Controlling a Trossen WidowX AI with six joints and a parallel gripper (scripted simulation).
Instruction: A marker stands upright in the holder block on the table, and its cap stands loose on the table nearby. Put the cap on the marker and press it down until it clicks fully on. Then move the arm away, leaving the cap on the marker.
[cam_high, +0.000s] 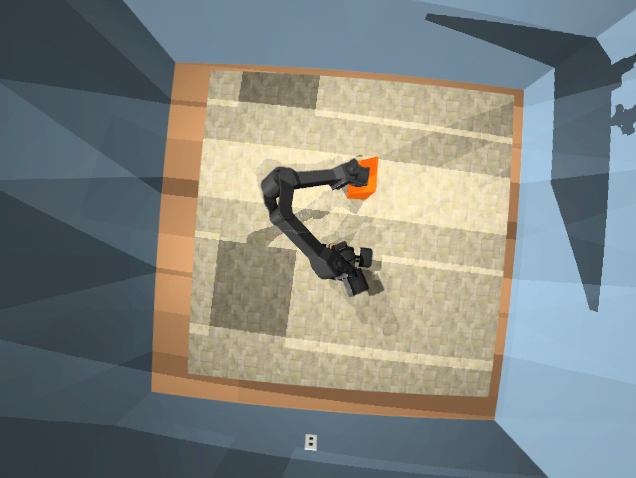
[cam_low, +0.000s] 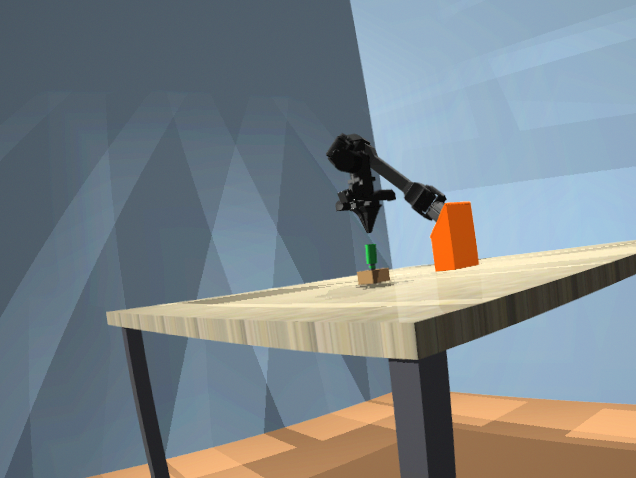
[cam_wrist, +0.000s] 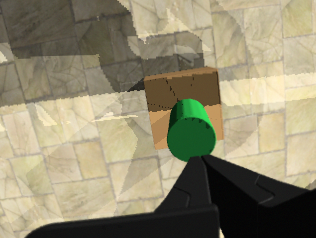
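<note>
The green cap lies 50 mm below my gripper tip. From my gripper tip the other things lie so: brown holder block: 110 mm below.
</note>
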